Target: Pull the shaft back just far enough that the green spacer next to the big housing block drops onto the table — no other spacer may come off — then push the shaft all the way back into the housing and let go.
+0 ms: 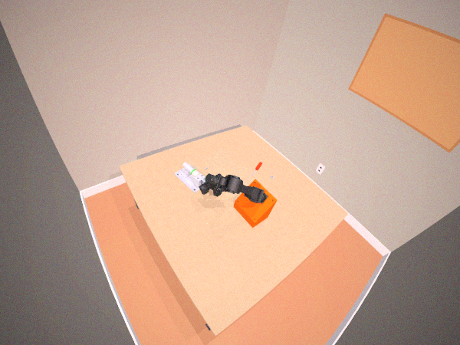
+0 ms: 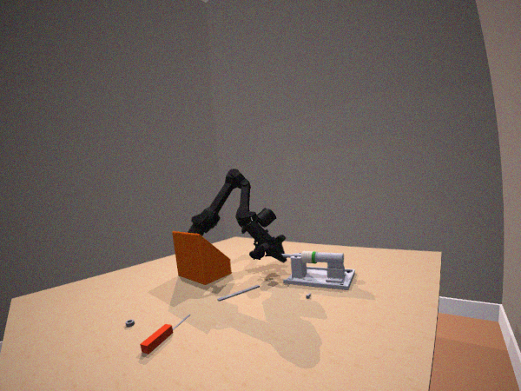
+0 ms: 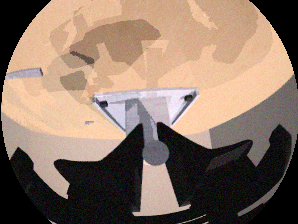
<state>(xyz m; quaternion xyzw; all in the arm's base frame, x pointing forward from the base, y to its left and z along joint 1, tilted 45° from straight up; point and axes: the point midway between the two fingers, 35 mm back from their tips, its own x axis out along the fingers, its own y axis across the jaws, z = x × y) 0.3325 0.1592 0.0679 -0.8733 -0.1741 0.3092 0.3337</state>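
My gripper tip is now 5 cm short of the horizontal shaft, 2 cm below it and 1 cm to the right of it. Also, from my gripper tip: green spacer: 12 cm ahead, 2 cm above, 1 cm to the left; then small bolt: 16 cm ahead, 14 cm to the right, 5 cm below; then white spacer: 11 cm ahead, 2 cm above, 1 cm to the left.
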